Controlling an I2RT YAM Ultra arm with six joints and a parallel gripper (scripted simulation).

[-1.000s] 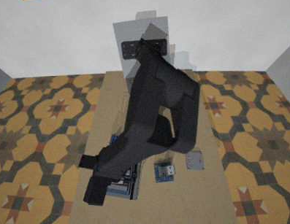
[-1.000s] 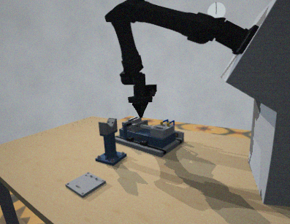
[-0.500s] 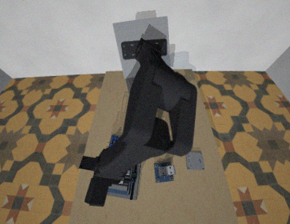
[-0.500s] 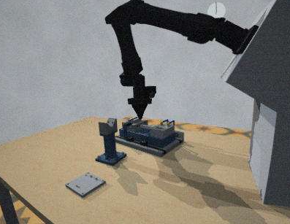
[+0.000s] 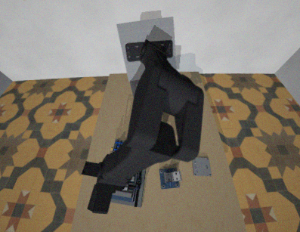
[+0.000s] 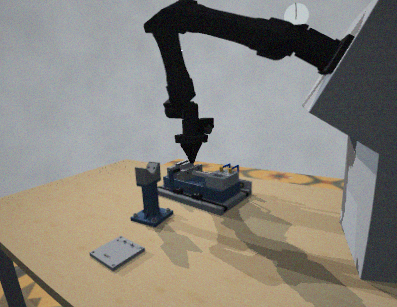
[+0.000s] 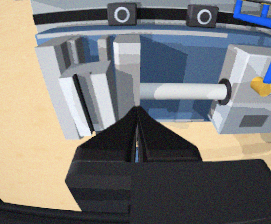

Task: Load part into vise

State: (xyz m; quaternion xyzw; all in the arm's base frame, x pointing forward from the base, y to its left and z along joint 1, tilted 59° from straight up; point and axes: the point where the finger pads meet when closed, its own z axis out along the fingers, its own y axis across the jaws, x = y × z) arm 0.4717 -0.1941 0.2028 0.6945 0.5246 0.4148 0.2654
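Now: hand 10 mm short of the moving jaw and 40 mm above it. Also, from my hand: air cylinder rod: 50 mm behind, 10 mm to the left, 40 mm below; part: 40 mm ahead, 10 mm to the right, 20 mm below; work stop: 50 mm ahead, 40 mm to the left, 30 mm below.
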